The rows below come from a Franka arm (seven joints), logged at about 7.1 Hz.
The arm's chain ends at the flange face. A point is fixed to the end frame.
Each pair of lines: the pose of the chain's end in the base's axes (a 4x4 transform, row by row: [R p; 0 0 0 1], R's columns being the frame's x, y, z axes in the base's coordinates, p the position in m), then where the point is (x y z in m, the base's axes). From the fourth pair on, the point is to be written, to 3 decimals.
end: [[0.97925 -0.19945 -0.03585 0.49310], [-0.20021 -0.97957 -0.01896 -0.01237], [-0.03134 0.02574 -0.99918 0.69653], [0 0 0 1]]
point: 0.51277 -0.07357 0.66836
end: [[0.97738 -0.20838 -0.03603 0.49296], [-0.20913 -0.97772 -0.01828 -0.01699], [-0.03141 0.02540 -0.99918 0.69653], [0 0 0 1]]
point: 0.51207 -0.07836 0.66834
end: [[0.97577 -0.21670 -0.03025 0.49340], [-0.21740 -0.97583 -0.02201 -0.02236], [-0.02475 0.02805 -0.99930 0.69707], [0 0 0 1]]
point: 0.51217 -0.08400 0.66924
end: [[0.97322 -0.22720 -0.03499 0.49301], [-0.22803 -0.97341 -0.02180 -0.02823], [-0.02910 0.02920 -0.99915 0.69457], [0 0 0 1]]
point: 0.511 -0.090 0.667
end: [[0.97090 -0.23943 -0.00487 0.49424], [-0.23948 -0.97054 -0.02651 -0.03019], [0.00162 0.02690 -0.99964 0.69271], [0 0 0 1]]
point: 0.512 -0.092 0.666
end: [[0.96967 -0.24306 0.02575 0.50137], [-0.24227 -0.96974 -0.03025 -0.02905], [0.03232 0.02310 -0.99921 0.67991], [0 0 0 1]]
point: 0.520 -0.091 0.654
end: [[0.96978 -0.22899 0.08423 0.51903], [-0.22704 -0.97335 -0.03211 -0.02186], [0.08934 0.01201 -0.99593 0.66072], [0 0 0 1]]
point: 0.540 -0.084 0.636
